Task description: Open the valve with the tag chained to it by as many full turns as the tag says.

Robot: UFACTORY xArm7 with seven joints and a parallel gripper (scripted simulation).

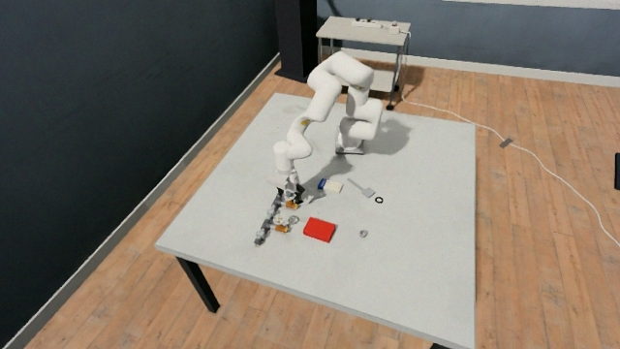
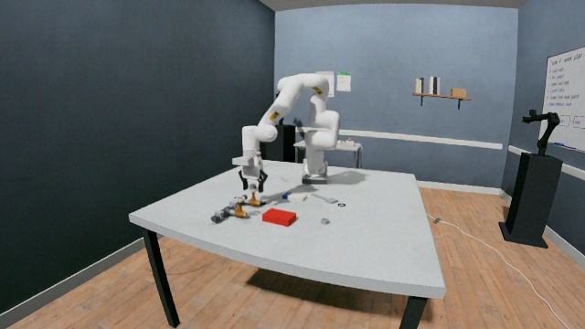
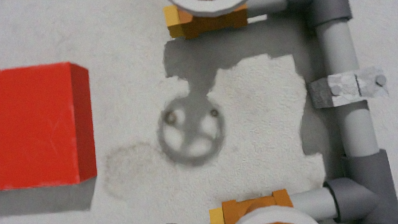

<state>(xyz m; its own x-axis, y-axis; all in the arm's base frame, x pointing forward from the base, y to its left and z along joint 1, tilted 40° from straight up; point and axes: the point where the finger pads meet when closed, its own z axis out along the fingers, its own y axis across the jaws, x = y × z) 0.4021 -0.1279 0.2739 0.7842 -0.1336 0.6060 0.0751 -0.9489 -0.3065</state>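
Now: the black tag 9 cm below my hand, 4 cm behind it and 1 cm to the right of it. From my hand the other things lie so: red block: 18 cm to the left, 7 cm below, 4 cm ahead; then grey nut: 35 cm to the left, 8 cm below, 4 cm behind; then blue box: 21 cm behind, 9 cm to the left, 8 cm below.
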